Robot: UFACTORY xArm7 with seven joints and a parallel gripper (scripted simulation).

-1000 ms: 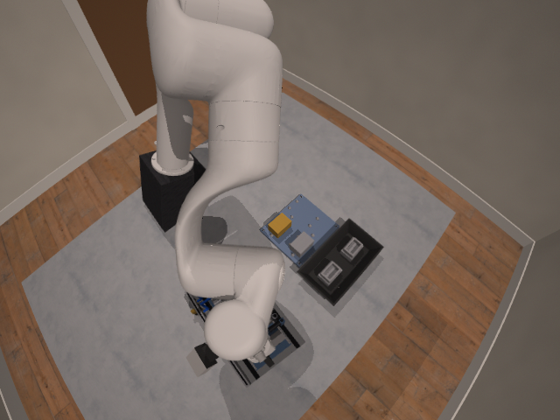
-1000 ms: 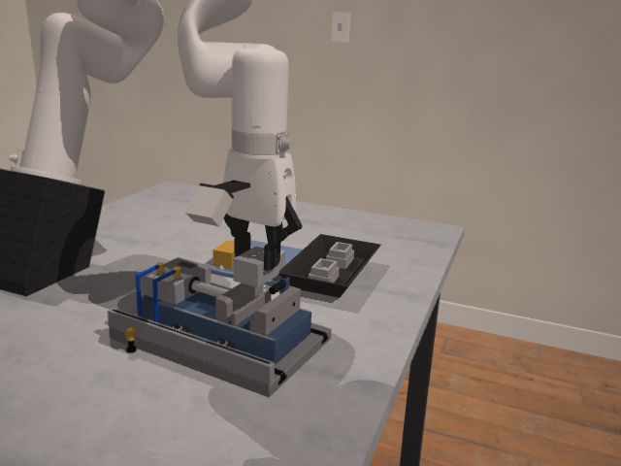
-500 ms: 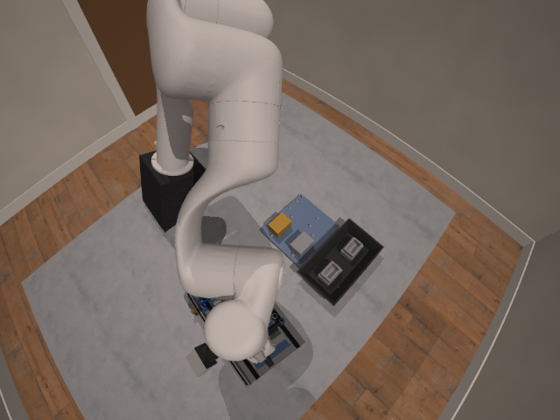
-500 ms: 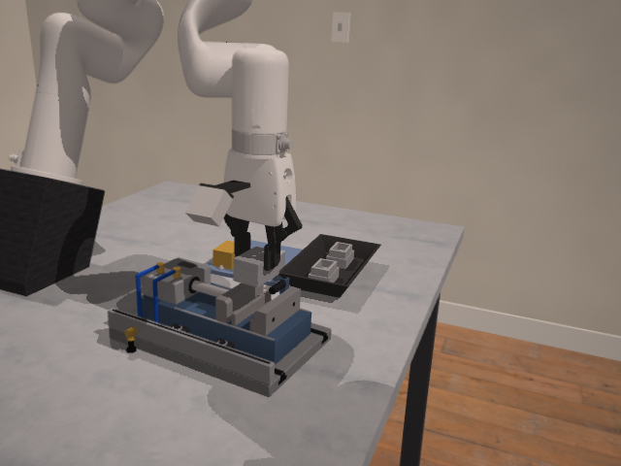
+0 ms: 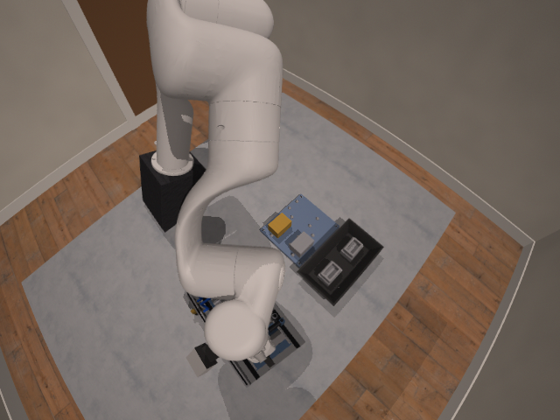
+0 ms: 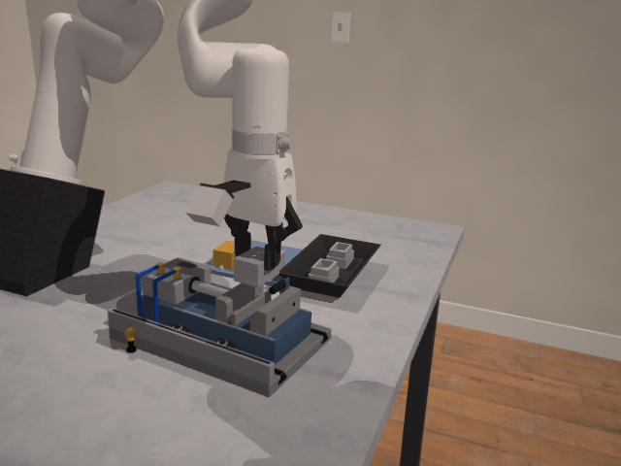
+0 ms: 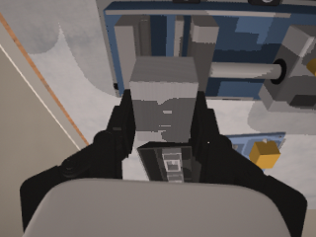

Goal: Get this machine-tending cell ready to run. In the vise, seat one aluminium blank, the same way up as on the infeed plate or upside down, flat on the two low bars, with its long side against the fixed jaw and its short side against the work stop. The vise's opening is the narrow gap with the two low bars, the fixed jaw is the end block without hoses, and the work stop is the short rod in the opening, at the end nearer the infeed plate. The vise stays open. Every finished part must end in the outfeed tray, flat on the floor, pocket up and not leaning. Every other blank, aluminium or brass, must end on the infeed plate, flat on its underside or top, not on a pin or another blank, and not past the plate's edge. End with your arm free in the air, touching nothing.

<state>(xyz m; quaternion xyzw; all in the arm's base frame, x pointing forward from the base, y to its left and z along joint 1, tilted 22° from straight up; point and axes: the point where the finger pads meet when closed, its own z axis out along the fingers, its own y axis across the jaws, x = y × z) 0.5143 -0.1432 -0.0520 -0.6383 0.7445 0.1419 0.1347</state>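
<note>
Now: the piston rod 9 cm below my hand, 8 cm behind it and 2 cm to the left of it. The rest, counted from my hand: grey rail (13 cm below, 8 cm to the right, 8 cm behind); vise bed (13 cm below, 6 cm behind, 2 cm to the left); brass blank (28 cm to the left, 19 cm behind, 14 cm below).
</note>
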